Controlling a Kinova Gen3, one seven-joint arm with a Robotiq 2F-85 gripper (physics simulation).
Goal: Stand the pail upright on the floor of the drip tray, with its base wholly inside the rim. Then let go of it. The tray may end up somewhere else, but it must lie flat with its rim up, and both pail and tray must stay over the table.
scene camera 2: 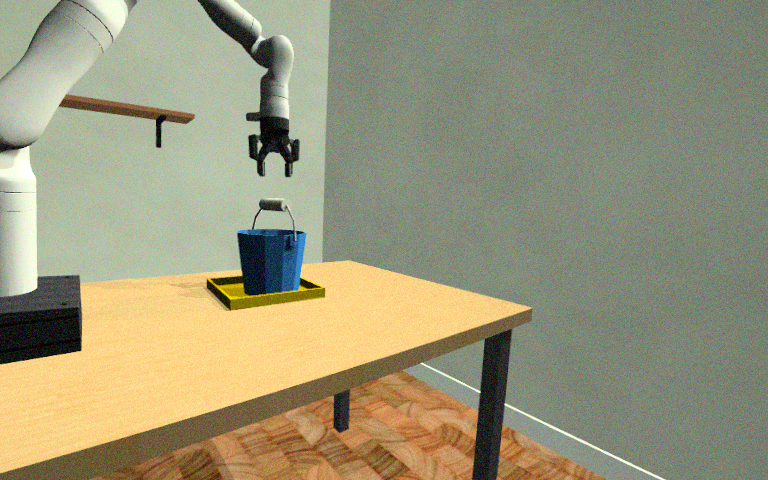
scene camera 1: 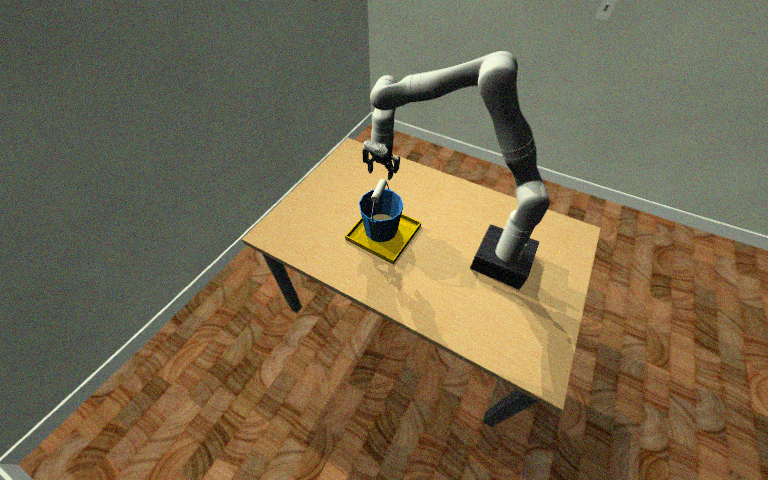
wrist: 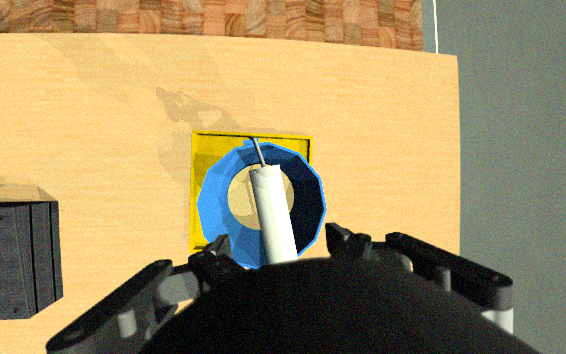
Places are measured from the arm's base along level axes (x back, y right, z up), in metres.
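Pixels of known places: gripper, fingertip midpoint: [scene camera 2: 275, 176] [scene camera 1: 380, 175] [wrist: 278, 241]; arm's base, origin of the base link: [scene camera 2: 3, 289] [scene camera 1: 507, 253].
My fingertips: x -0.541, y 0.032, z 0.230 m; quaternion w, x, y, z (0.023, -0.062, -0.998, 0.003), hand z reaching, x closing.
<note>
Ahead of a thing's pixels: the offset from my fingertips to its middle. Level surfaces: height alone.
A blue pail [scene camera 1: 381, 223] [scene camera 2: 271, 263] [wrist: 217, 197] stands upright on the floor of the yellow drip tray @[dx +0.021, dy -0.016, dz -0.306 m] [scene camera 1: 394, 255] [scene camera 2: 277, 300] [wrist: 194, 185], its base inside the rim. The tray lies flat on the table with its rim up. The pail's white handle grip @[dx -0.003, dy -0.005, dz -0.076 m] [scene camera 1: 379, 190] [scene camera 2: 272, 204] [wrist: 274, 215] stands up above the pail's mouth on its wire bail. My gripper [scene camera 1: 381, 170] [scene camera 2: 274, 169] [wrist: 278, 241] is open and empty, a short way above the handle grip and apart from it. In the wrist view the gripper's body hides the near end of the handle and part of the tray.
The wooden table @[dz -0.319 m] [scene camera 1: 453, 305] [scene camera 2: 362, 328] [wrist: 390, 125] bears the tray, and the robot's black base block [scene camera 1: 501, 263] [scene camera 2: 39, 322] [wrist: 27, 260] stands at its other end. A brown wall shelf [scene camera 2: 130, 108] shows behind the arm. Walls stand beyond the table's far edges.
</note>
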